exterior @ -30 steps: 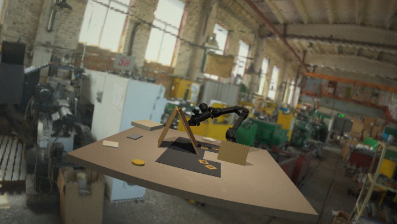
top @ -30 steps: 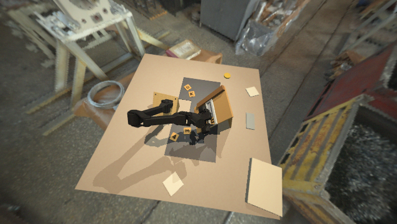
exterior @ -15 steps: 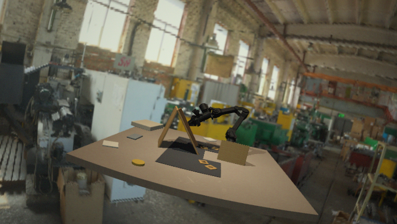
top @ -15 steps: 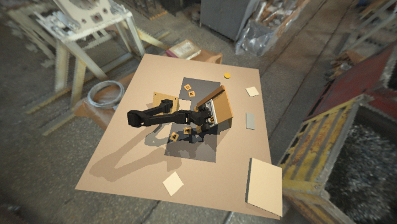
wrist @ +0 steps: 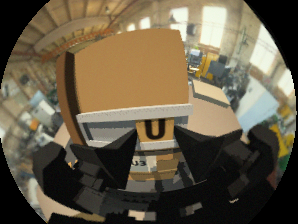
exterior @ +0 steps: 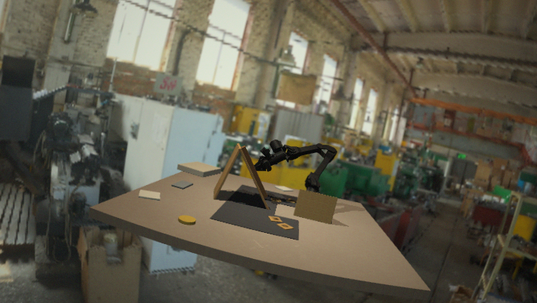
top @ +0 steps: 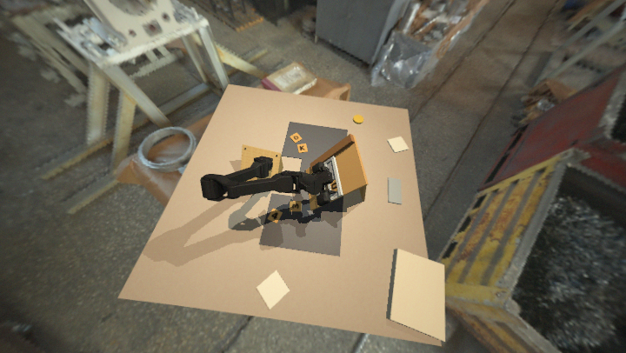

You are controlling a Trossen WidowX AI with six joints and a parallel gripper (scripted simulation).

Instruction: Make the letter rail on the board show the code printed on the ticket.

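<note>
My gripper tip is now 8 cm above the white ticket, 6 cm past it and 2 cm to the right of it. From my gripper tip the other things lie so: letter tile 17 cm behind, 16 cm below, 8 cm to the right; orange tile marked u right at my gripper tip; dark mat 16 cm below, 16 cm behind, 9 cm to the left.
</note>
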